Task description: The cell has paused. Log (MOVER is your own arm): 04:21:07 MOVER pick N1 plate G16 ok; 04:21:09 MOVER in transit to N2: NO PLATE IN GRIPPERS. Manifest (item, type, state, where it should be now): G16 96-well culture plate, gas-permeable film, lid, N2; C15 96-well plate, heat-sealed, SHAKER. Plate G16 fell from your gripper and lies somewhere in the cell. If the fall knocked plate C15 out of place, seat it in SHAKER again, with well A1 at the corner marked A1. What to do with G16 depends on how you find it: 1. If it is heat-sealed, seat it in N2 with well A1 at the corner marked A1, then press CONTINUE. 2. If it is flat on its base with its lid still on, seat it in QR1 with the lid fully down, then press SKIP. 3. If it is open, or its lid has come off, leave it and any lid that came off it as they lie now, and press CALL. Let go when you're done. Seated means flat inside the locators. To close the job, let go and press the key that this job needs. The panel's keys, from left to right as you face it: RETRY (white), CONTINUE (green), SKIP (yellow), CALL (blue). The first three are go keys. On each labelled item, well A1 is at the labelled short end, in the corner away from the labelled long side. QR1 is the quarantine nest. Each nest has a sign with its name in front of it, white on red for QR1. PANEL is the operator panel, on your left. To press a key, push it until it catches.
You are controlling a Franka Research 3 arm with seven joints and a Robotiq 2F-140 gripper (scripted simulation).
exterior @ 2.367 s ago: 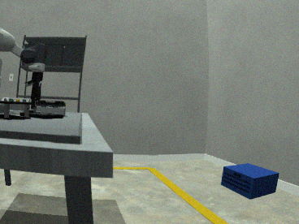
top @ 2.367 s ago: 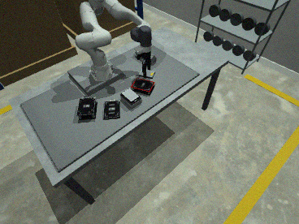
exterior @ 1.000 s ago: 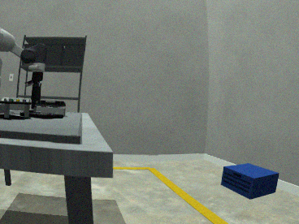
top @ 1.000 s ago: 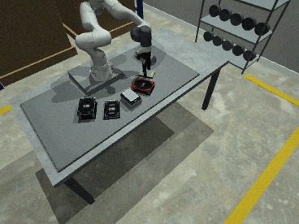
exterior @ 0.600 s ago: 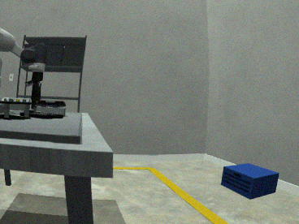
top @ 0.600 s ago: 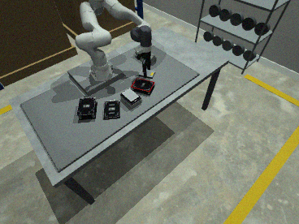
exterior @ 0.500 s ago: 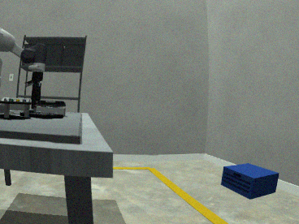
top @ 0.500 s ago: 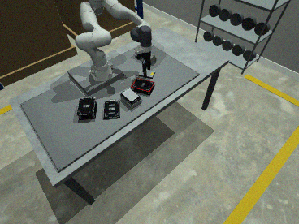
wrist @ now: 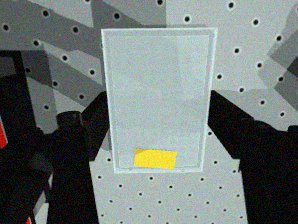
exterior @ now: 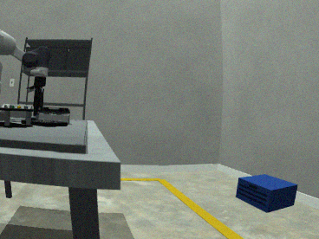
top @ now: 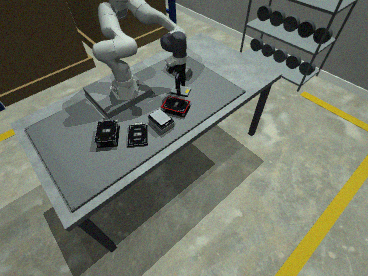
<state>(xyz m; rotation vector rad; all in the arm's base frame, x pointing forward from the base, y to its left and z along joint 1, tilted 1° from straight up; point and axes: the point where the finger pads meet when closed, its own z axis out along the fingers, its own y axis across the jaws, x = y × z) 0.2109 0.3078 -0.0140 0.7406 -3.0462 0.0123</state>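
Right now my hand is 1 cm above the plate lid. The rest, counted from my hand: blue CALL key: 11 cm behind, 12 cm to the left, 4 cm above; then QR1 nest: 11 cm ahead, 14 cm to the right, 1 cm above; then yellow SKIP key: 16 cm behind, 12 cm to the left, 4 cm above.
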